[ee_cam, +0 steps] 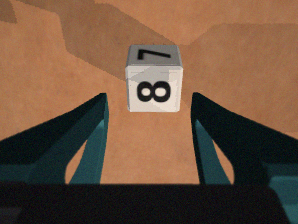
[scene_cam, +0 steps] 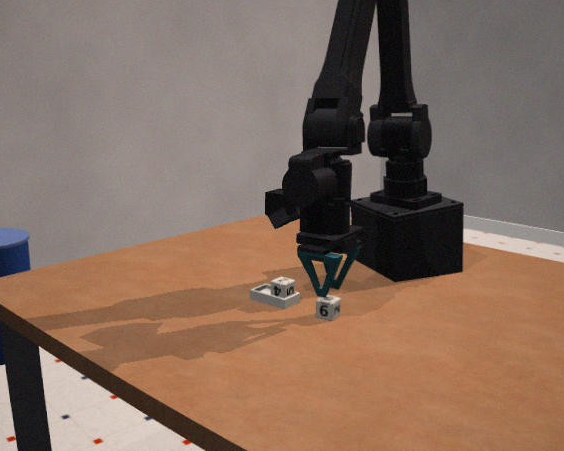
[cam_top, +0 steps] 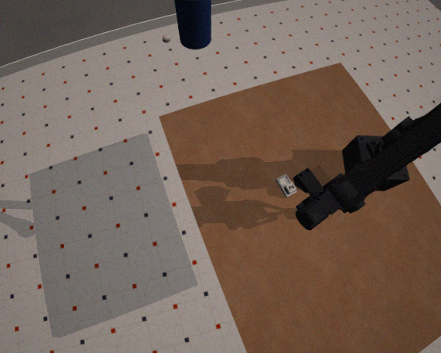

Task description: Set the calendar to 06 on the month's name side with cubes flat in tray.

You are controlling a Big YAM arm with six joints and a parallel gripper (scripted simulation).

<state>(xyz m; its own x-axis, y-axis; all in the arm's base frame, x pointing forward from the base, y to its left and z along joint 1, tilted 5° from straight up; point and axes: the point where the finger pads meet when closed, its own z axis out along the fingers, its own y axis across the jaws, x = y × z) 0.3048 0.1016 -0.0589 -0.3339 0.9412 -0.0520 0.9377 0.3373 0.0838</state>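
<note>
The white digit cube lies 3 cm below my hand. Also, from my hand: white tray (11 cm to the right, 4 cm below, 2 cm ahead).
</note>
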